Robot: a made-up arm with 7 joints.
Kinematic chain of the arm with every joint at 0, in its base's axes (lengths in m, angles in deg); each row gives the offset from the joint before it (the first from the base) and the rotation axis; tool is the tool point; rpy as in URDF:
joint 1: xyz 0.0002 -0.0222 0.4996 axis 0 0.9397 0.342
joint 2: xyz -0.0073 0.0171 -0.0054 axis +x
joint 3: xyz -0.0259 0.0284 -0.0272 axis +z
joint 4: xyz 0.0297 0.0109 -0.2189 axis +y
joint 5: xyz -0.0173 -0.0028 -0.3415 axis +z
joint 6: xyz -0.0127 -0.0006 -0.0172 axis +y
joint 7: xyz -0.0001 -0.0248 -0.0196 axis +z
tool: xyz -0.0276 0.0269 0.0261 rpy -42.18 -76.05 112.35
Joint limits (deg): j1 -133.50..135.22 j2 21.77..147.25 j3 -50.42..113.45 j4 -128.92..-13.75 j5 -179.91..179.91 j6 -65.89..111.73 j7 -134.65..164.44
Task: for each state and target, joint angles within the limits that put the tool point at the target. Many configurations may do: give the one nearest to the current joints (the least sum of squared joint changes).
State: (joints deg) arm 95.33 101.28 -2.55 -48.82 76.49 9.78 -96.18
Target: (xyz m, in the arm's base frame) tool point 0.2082 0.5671 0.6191
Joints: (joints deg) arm 93.95 124.34 12.51 -13.75 80.31 50.28 -111.55
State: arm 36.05 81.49 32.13 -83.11 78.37 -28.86 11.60
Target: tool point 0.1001 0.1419 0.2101
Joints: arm 54.76 70.39 -6.06 -116.99 82.64 -26.53 16.16
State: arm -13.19 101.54 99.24 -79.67 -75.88 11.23 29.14
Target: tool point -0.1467 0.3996 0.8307
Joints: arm -12.15 88.69 94.18 -73.52 -74.75 12.30 29.77
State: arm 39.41 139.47 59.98 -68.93 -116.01 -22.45 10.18
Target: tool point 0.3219 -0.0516 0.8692
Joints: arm 30.27 135.21 63.46 -84.24 -117.78 -19.12 8.57
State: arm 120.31 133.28 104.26 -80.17 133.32 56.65 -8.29
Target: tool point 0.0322 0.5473 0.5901
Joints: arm 135.22 91.15 73.37 -46.94 130.65 55.14 -16.34
